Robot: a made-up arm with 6 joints. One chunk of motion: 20 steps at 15 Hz.
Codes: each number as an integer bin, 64 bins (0 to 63) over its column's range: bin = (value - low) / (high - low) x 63, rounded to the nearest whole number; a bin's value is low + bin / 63 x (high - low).
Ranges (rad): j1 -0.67..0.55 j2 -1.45..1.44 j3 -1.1..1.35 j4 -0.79..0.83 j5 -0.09..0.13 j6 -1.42..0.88
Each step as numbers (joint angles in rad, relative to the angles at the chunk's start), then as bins.
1 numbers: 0.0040 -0.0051 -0.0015 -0.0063 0.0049 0.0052
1 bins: 35 31 28 30 27 39
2 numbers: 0.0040 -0.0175 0.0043 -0.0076 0.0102 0.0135
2 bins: 35 31 28 30 29 39
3 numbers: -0.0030 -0.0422 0.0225 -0.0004 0.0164 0.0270
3 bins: 34 31 29 31 30 40
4 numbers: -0.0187 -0.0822 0.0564 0.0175 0.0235 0.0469
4 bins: 34 30 30 31 33 40
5 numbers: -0.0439 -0.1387 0.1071 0.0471 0.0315 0.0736
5 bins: 32 29 31 33 35 41
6 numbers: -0.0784 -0.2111 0.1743 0.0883 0.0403 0.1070
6 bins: 31 27 33 34 37 42
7 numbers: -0.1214 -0.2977 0.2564 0.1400 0.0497 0.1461
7 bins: 28 25 35 36 40 43
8 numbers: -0.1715 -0.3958 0.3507 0.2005 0.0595 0.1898
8 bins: 26 23 37 39 43 44
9 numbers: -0.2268 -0.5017 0.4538 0.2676 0.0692 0.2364
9 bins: 23 21 40 41 46 45
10 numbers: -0.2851 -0.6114 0.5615 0.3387 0.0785 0.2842
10 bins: 20 18 43 44 48 47
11 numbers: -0.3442 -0.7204 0.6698 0.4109 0.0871 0.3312
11 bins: 17 16 46 47 51 48
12 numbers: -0.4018 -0.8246 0.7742 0.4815 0.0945 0.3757
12 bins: 14 14 48 49 53 49
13 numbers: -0.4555 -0.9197 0.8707 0.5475 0.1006 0.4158
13 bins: 11 12 51 52 55 50
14 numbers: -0.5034 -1.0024 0.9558 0.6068 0.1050 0.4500
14 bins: 9 10 53 54 56 51
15 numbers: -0.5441 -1.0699 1.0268 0.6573 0.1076 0.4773
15 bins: 7 8 55 56 57 52
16 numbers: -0.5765 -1.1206 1.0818 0.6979 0.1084 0.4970
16 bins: 5 7 56 58 57 53
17 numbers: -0.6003 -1.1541 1.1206 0.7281 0.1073 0.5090
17 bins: 4 6 57 59 56 53
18 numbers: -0.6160 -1.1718 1.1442 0.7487 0.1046 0.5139
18 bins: 3 6 58 60 56 53
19 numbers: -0.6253 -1.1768 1.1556 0.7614 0.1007 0.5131
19 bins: 2 6 58 60 55 53
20 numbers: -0.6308 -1.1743 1.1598 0.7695 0.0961 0.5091
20 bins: 2 6 58 61 53 53
